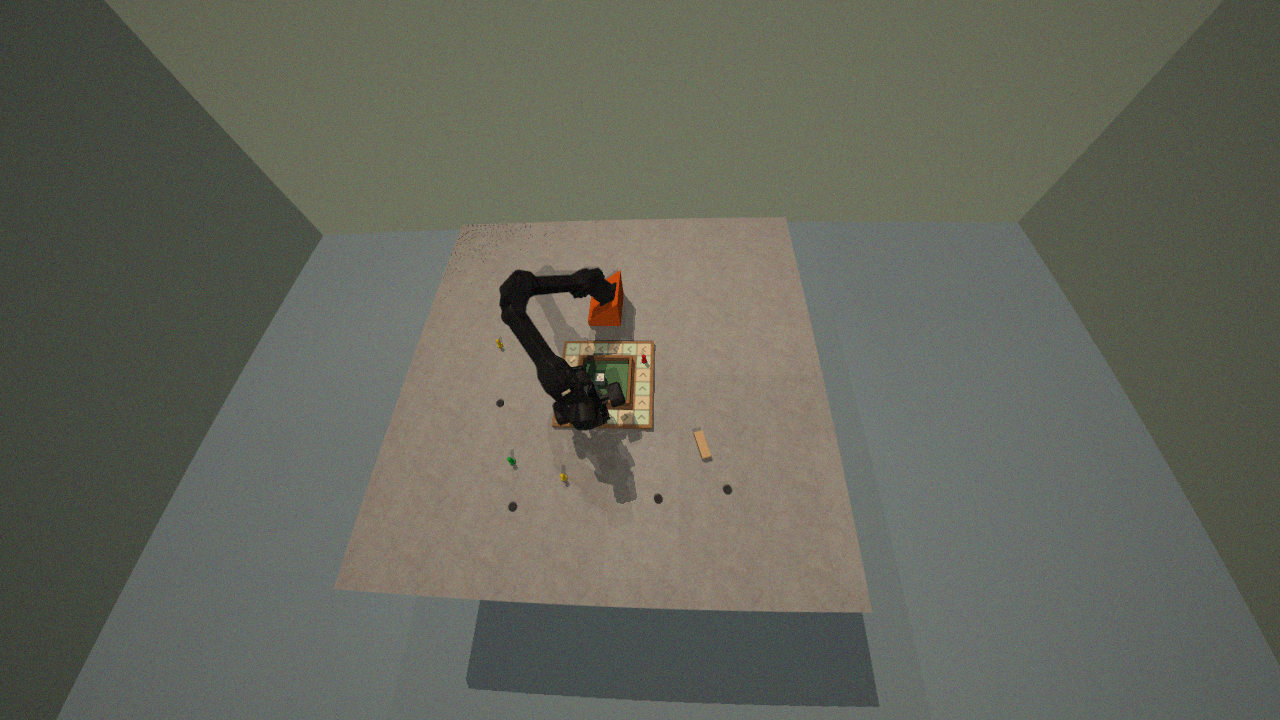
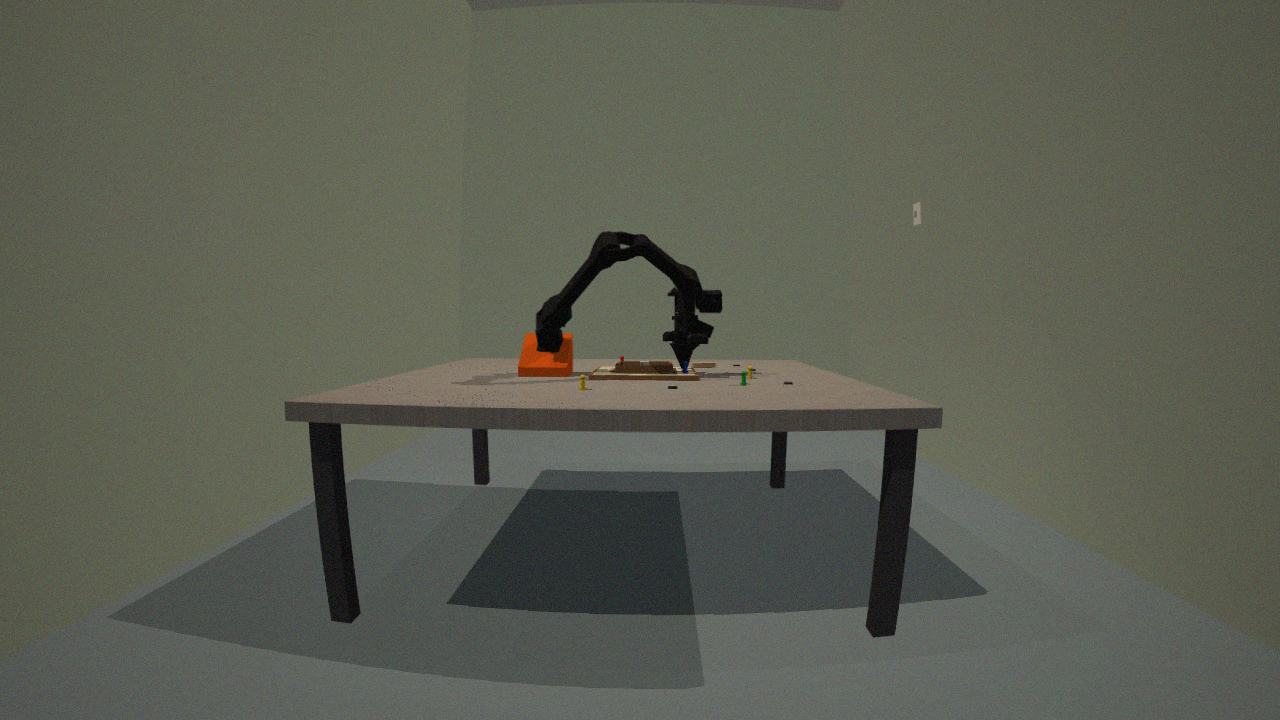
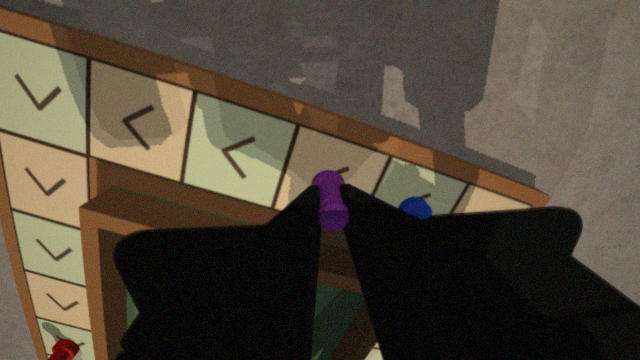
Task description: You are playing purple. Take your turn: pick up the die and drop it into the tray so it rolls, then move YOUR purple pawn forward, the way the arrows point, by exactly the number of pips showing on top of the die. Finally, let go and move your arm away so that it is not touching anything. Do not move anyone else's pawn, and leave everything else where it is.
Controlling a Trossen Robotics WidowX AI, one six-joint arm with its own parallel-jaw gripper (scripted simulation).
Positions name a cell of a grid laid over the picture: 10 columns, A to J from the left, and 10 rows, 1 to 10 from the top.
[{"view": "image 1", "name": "my gripper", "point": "E6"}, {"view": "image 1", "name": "green tray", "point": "E6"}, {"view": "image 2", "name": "my gripper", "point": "F6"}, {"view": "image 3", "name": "my gripper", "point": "F6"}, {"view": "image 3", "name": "purple pawn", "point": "F6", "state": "held by my gripper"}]
